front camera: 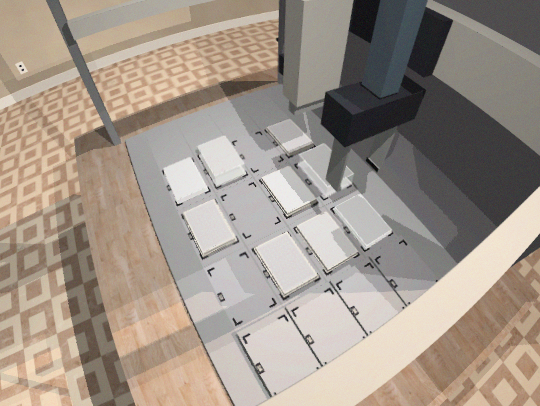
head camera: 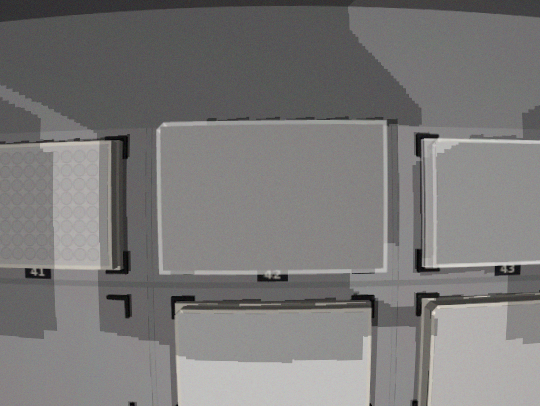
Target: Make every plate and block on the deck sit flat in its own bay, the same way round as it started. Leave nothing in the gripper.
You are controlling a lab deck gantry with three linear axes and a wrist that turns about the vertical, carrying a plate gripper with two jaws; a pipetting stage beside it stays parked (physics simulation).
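Places are measured from the robot's base along level axes (x left, y ahead, z down), in millimetres.
Where they show: gripper, fingertip midpoint: (front camera: 353, 174); robot's base, origin of the base link: (front camera: 163, 171).
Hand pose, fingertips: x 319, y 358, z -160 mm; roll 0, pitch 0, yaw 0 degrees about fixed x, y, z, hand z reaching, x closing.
Note:
Each offset is from my fingertips to the top centre of the thing. "spot": to the spot under its first point.
My gripper (front camera: 355, 175) is open and empty, its two jaws hanging over bay 42. The tall pale block {dx +49, dy -130, dz +115 mm} (front camera: 316, 161) (head camera: 272, 197) there looks level; one jaw partly hides it in the front view, and it covers most of its bay marks. A welled plate {dx +45, dy -294, dz +146 mm} (front camera: 289, 135) (head camera: 75, 200) lies in bay 41, and a clear-edged plate {dx +45, dy +34, dz +146 mm} (front camera: 362, 219) (head camera: 490, 200) in bay 43. White-topped plates stand in bay 32 {spot: dx -64, dy -121, dz +146 mm} (front camera: 289, 190) (head camera: 275, 382) and bay 33 {spot: dx -68, dy +36, dz +146 mm} (front camera: 325, 240) (head camera: 480, 360). The jaws do not show in the head view.
A tall block {dx -169, dy -294, dz +118 mm} (front camera: 220, 155) and a lower white block {dx -276, dy -294, dz +146 mm} (front camera: 185, 179) stand at the left. Welled plates {dx -276, dy -130, dz +146 mm} (front camera: 209, 226) {dx -169, dy +34, dz +146 mm} (front camera: 286, 262) lie nearer the front. Several bays between and in front of them hold no plate. The parked pipetting stage (front camera: 317, 55) stands behind the deck.

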